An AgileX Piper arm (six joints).
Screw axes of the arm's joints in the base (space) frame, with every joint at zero. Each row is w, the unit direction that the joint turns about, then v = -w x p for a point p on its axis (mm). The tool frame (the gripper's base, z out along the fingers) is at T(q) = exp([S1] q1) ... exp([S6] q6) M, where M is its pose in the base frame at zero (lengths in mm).
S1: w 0 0 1 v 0.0 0.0 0.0
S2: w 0 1 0 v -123.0 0.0 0.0
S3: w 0 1 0 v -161.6 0.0 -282.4
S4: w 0.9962 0 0.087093 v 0.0 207.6 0.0
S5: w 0 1 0 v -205.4 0.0 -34.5
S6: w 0.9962 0 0.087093 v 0.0 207.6 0.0
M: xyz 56.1 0.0 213.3 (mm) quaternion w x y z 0.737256 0 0.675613 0
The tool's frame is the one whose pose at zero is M.
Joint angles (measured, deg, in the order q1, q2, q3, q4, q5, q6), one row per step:
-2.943, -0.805, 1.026, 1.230, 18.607, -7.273
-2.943, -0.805, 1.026, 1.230, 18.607, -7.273
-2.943, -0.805, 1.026, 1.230, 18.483, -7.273
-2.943, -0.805, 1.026, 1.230, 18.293, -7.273
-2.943, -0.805, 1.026, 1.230, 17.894, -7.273
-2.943, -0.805, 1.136, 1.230, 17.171, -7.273
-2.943, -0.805, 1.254, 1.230, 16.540, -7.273
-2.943, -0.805, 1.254, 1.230, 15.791, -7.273
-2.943, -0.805, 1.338, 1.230, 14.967, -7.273
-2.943, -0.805, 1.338, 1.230, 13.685, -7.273
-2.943, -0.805, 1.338, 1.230, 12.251, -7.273
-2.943, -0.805, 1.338, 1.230, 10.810, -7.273
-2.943, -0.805, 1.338, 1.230, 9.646, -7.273
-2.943, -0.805, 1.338, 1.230, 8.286, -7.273
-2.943, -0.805, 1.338, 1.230, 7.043, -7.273
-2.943, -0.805, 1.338, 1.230, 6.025, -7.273
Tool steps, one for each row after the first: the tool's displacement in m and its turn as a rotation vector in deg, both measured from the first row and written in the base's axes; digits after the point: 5 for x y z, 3 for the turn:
0.00000, 0.00000, 0.00000, 0.000, 0.000, 0.000
0.00005, -0.00001, 0.00019, -0.006, -0.124, -0.003
0.00012, -0.00002, 0.00048, -0.016, -0.314, -0.007
0.00026, -0.00004, 0.00110, -0.035, -0.712, -0.015
0.00056, -0.00008, 0.00157, -0.066, -1.324, -0.031
0.00082, -0.00011, 0.00186, -0.091, -1.836, -0.044
0.00106, -0.00015, 0.00302, -0.128, -2.584, -0.060
0.00134, -0.00019, 0.00381, -0.165, -3.323, -0.078
0.00168, -0.00025, 0.00581, -0.228, -4.603, -0.105
0.00202, -0.00031, 0.00806, -0.299, -6.035, -0.136
0.00230, -0.00038, 0.01033, -0.371, -7.474, -0.167
0.00248, -0.00042, 0.01217, -0.428, -8.636, -0.192
0.00265, -0.00048, 0.01432, -0.496, -9.994, -0.221
0.00276, -0.00053, 0.01629, -0.558, -11.236, -0.247
0.00281, -0.00056, 0.01791, -0.608, -12.252, -0.269

